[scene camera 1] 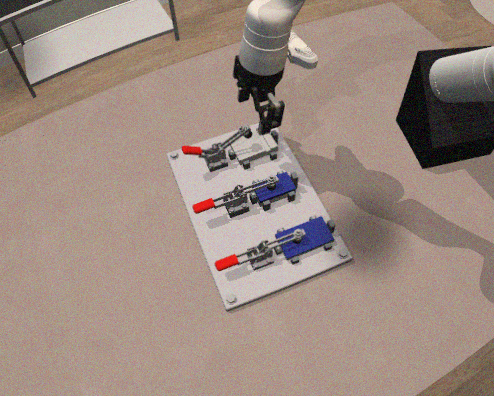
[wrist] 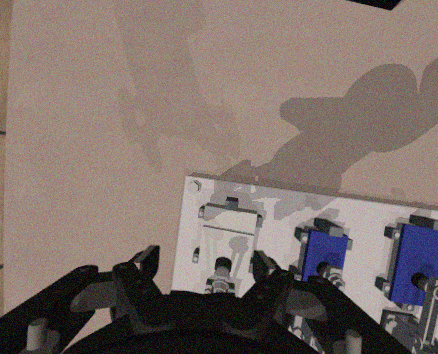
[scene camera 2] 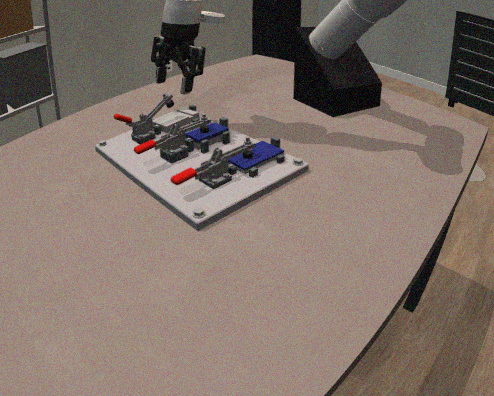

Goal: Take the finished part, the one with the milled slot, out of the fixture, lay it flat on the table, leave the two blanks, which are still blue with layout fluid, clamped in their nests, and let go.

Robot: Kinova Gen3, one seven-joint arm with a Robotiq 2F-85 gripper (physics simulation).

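Frame: origin at the arm's base, x ahead, y left, z up, level; centimetres.
Seen in the pictures: gripper, fingertip midpoint: (scene camera 1: pixel 252 116) (wrist: pixel 206 259) (scene camera 2: pixel 172 87); arm's base at its link origin: (scene camera 1: pixel 447 80) (scene camera 2: pixel 324 45).
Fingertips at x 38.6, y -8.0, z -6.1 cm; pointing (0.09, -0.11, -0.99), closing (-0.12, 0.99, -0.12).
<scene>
Offsets run from my fingertips to a thing's top centre. "pt": to the spot under its first point.
The finished part @[dx +0.6, dy +1.5, dz -5.4 cm] (scene camera 1: pixel 269 145) (scene camera 2: pixel 172 120) (wrist: pixel 232 218), bare pale metal with a slot line, lies flat in the end nest of the fixture plate (scene camera 1: pixel 280 280) (scene camera 2: pixel 250 187) (wrist: pixel 370 250). Its toggle clamp @[pt dx +8.2, dy +2.4, dz -4.1 cm] (scene camera 1: pixel 216 151) (scene camera 2: pixel 142 131) has its arm tilted up, pad off the part. The smaller blue blank @[dx +0.6, dy +12.5, dz -5.7 cm] (scene camera 1: pixel 282 188) (scene camera 2: pixel 212 131) (wrist: pixel 322 246) sits in the middle nest, the larger blue blank @[dx -0.9, dy +23.5, dz -6.7 cm] (scene camera 1: pixel 312 235) (scene camera 2: pixel 265 152) (wrist: pixel 412 260) in the far nest, each under a lowered clamp arm. My gripper (scene camera 1: pixel 270 124) (scene camera 2: pixel 173 86) (wrist: pixel 206 259) is open and empty, above the finished part's nest.
Red clamp handles @[pt dx +13.8, dy +13.3, dz -3.6 cm] (scene camera 1: pixel 203 205) (scene camera 2: pixel 145 146) stick out on one side of the plate. The raised clamp's pad (wrist: pixel 223 264) shows between my fingers in the wrist view. The black robot base (scene camera 1: pixel 425 110) (scene camera 2: pixel 335 85) stands on the table beyond the nest side of the plate.
</scene>
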